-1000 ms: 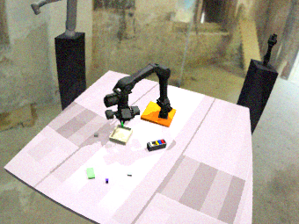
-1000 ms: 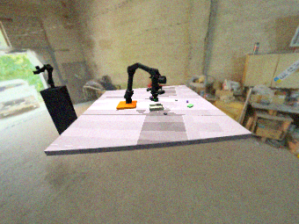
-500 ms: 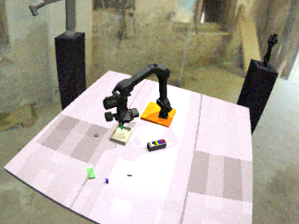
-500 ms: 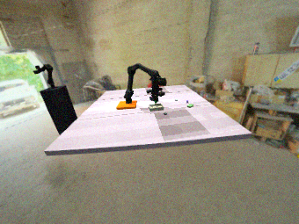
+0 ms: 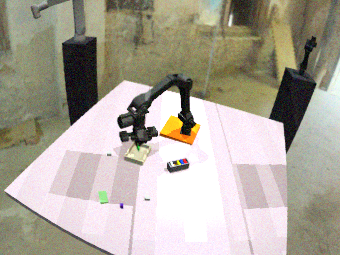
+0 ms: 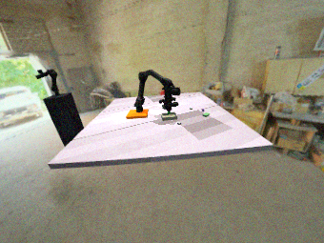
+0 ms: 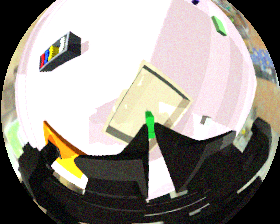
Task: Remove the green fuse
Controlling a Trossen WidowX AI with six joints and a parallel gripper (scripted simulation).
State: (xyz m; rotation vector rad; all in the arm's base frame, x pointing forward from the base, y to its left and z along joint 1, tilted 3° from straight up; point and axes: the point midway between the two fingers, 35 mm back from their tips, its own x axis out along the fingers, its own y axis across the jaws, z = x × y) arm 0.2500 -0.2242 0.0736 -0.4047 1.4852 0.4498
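Now: the green fuse 20 mm below my gripper tip. The rest, counted from my gripper tip: beige tray: 50 mm below.
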